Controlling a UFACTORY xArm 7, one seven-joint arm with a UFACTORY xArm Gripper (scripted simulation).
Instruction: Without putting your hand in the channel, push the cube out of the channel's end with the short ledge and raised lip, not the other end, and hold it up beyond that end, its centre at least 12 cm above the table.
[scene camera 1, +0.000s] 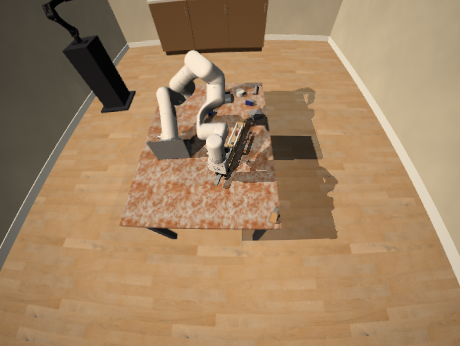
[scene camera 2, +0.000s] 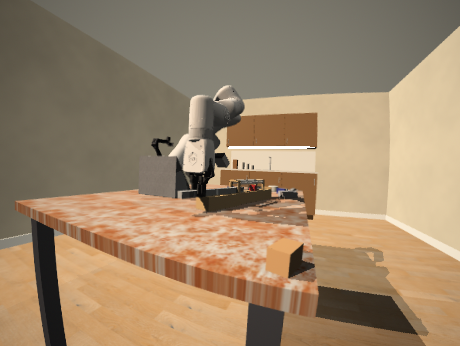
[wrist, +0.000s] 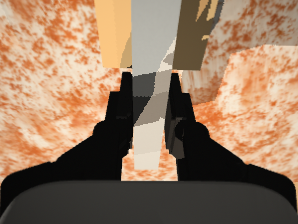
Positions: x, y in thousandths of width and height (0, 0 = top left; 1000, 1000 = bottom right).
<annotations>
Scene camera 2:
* my gripper: 432, 568
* tan block: 616, 747
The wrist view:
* my gripper: 502, 400
</annotations>
